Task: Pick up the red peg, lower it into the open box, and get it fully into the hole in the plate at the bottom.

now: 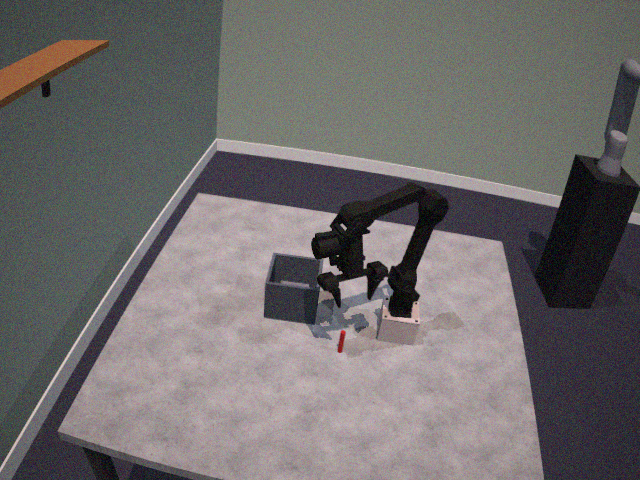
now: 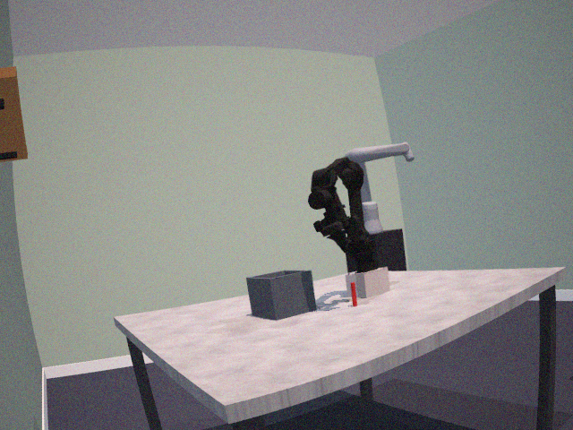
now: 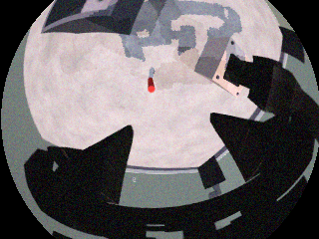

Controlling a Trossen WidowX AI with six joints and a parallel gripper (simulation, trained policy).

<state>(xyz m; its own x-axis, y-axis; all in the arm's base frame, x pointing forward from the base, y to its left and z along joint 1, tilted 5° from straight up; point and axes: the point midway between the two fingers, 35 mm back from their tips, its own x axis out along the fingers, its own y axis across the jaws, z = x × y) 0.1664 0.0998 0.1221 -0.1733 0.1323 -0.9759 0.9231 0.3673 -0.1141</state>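
Now: the red peg 20 mm ahead of my gripper tip and 150 mm below it.
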